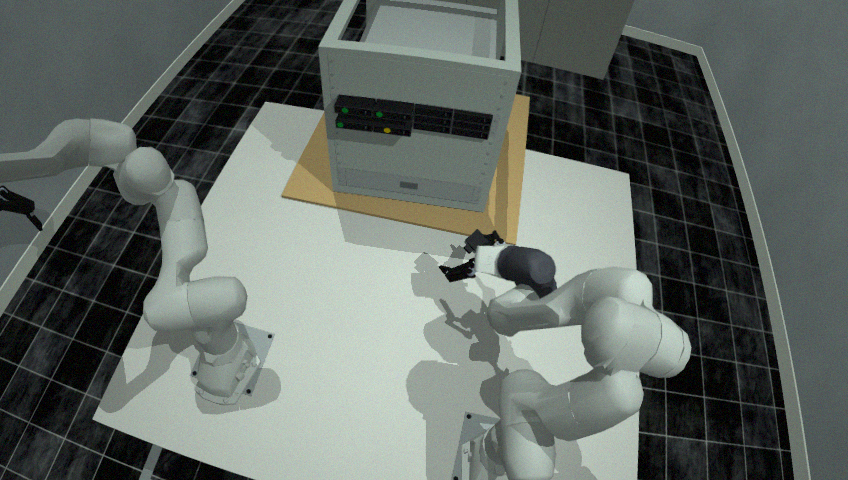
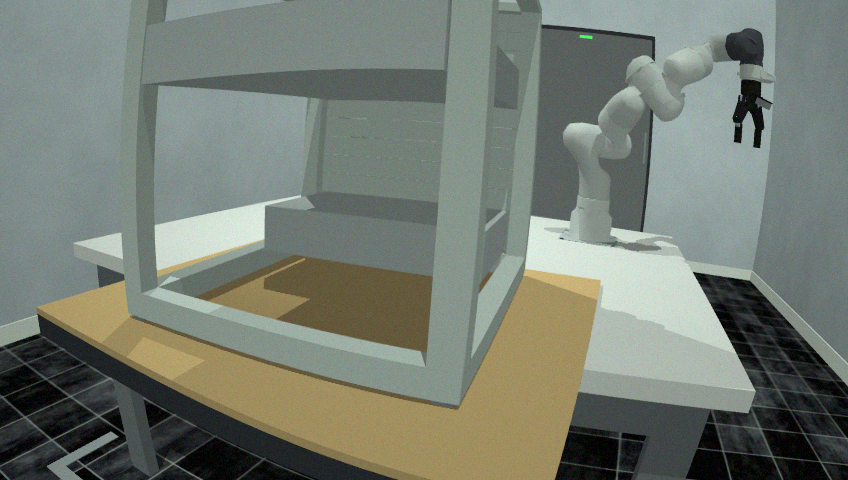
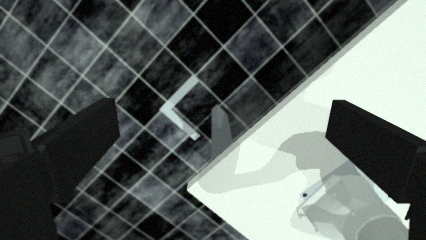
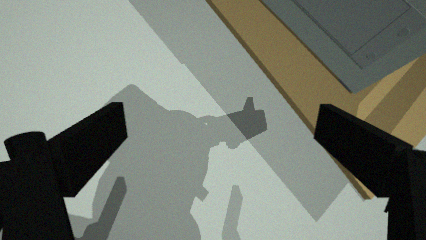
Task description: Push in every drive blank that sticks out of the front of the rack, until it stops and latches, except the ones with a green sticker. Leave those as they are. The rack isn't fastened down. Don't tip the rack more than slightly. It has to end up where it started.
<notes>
I see my left gripper, my right gripper, a grey rack and a green-stickered blank.
My left gripper also shows in image 3.
</notes>
